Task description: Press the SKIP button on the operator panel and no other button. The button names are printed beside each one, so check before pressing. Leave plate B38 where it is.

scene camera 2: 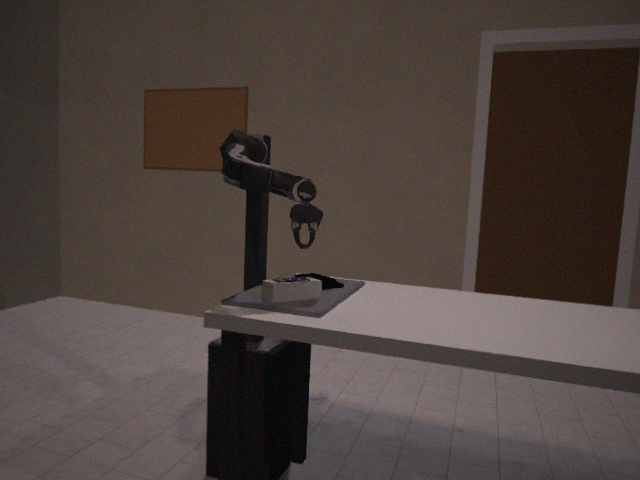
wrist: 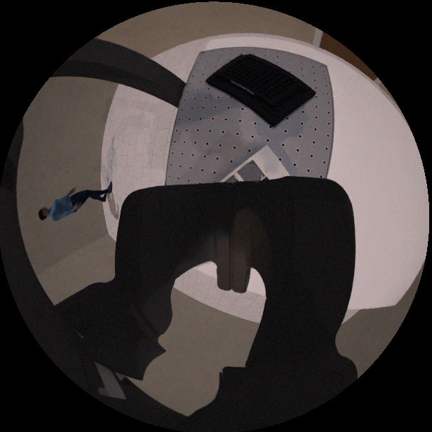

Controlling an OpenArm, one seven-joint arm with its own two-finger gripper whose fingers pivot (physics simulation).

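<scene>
The operator panel [scene camera 2: 292, 290] [wrist: 267, 154] is a pale box on a grey perforated board [scene camera 2: 334, 298] [wrist: 200, 142]. In the wrist view one end of it shows past the dark gripper body, with a grey square button [wrist: 251, 171]; the rest is hidden, and no button name can be read. My gripper [scene camera 2: 305, 246] [wrist: 237, 238] is shut and empty, its fingertips together, pointing down well above the panel in the scene view. No B38 marking is readable, so I cannot tell which thing is plate B38.
A black ribbed object [scene camera 2: 326, 281] [wrist: 265, 85] lies on the board beside the panel. The white table [scene camera 2: 465, 320] [wrist: 375, 185] extends to the right. A person in a blue top [wrist: 62, 206] is at the left in the wrist view.
</scene>
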